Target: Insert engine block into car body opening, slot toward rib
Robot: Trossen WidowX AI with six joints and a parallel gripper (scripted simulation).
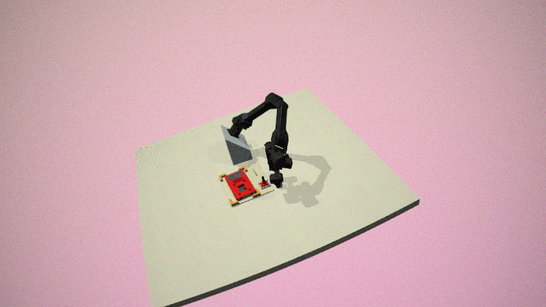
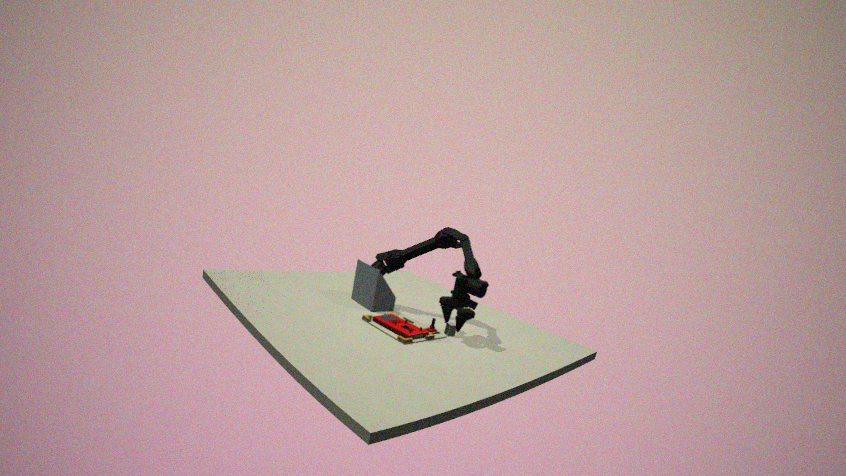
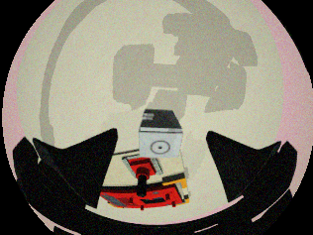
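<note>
My gripper tip is 1 cm past the grey engine block and 1 cm above it.
</note>
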